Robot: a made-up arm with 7 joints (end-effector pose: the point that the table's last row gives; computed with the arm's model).
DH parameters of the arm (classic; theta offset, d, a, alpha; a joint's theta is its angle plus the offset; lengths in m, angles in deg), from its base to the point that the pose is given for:
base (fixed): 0 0.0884 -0.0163 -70
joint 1: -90 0.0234 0.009 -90
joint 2: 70 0.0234 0.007 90
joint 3: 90 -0.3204 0.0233 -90
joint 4: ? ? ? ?
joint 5: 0 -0.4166 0.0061 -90
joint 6: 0 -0.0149 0.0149 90
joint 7: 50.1 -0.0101 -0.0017 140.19
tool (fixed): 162.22 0.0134 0 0
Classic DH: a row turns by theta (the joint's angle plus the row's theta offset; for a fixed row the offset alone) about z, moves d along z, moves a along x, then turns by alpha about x.
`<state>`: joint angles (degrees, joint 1 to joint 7).
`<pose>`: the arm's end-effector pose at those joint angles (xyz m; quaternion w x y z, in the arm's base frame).
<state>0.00 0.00 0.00 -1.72 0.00 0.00 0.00</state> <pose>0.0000 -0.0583 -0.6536 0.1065 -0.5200 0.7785 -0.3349</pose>
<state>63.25 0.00 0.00 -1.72 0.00 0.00 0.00</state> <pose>-0.6138 -0.1807 -0.3173 0.2329 0.7474 -0.6221 0.0098</pose>
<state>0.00 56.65 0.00 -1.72 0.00 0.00 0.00</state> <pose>0.0000 0.6101 -0.3766 0.3404 -0.4072 0.8442 0.0746</pose>
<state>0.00 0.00 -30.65 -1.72 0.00 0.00 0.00</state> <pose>-0.0348 -0.0449 -0.6536 0.0142 -0.2957 0.8883 -0.3511</pose>
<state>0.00 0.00 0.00 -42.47 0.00 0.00 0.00</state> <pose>0.2934 -0.0583 -0.5673 0.3709 -0.3709 0.6928 -0.4949</pose>
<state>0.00 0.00 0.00 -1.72 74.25 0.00 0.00</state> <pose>0.0016 -0.0170 -0.6536 0.2775 -0.8862 0.3010 -0.2169</pose>
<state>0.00 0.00 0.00 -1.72 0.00 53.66 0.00</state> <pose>-0.0245 -0.0583 -0.6625 0.2564 0.6152 -0.7428 0.0641</pose>
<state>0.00 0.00 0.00 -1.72 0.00 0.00 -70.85</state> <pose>-0.0101 -0.0589 -0.6539 0.0982 -0.0292 -0.9415 0.3210</pose>
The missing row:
joint 4: 0 -0.0485 -0.07 90
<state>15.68 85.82 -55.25 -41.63 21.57 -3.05 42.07</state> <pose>-0.0169 0.6737 -0.2337 0.3072 -0.3522 0.8833 -0.0372</pose>
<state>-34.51 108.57 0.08 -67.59 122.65 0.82 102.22</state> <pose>0.3500 0.4738 0.4857 0.1310 -0.3183 -0.3951 -0.8517</pose>
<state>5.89 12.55 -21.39 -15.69 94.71 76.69 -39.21</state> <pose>0.0021 0.0912 -0.6555 0.3215 0.7206 -0.3832 0.4801</pose>
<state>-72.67 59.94 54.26 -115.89 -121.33 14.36 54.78</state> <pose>0.0292 0.2715 0.5550 0.8795 0.0415 -0.1631 0.4451</pose>
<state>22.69 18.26 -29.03 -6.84 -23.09 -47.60 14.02</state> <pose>-0.2880 0.1448 -0.5741 0.0670 -0.2301 0.8130 -0.5307</pose>
